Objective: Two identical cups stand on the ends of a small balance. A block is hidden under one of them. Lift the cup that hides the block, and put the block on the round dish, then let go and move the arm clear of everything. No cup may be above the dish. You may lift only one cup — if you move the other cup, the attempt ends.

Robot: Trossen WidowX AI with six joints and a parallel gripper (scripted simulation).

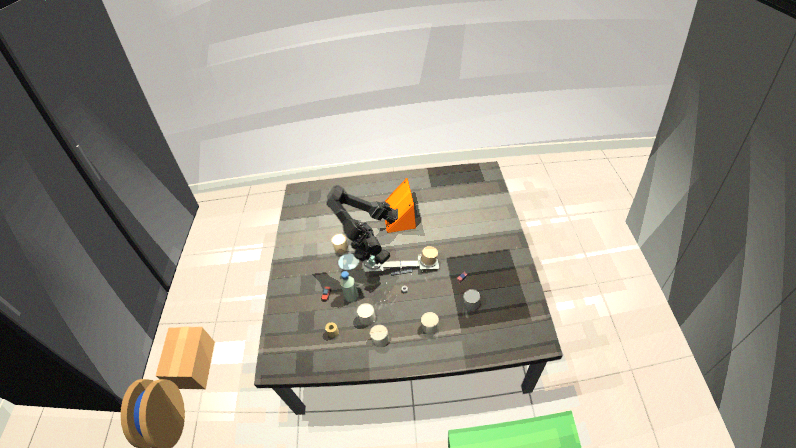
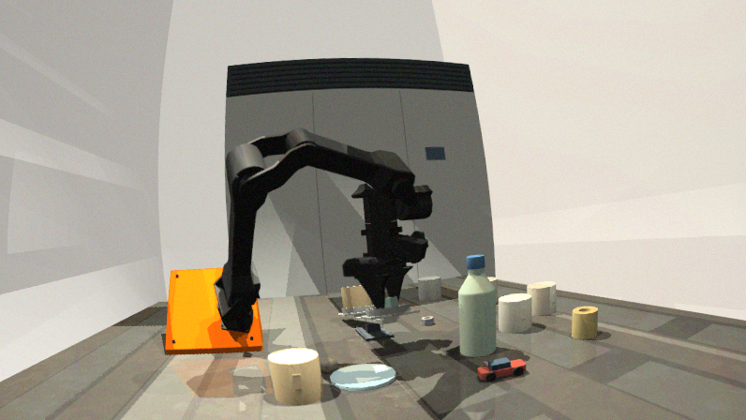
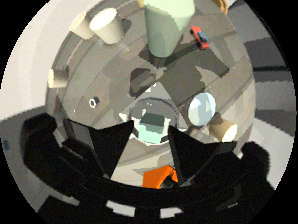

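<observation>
Right now my gripper tip is 7 cm past the pale blue round dish, 14 cm to the left of it and 8 cm above it. From my gripper tip the other things lie so: pebble (12 cm behind, 8 cm to the right, 7 cm below); then pale green block (right at my gripper tip); then balance (2 cm behind, 12 cm to the left, 4 cm below).
</observation>
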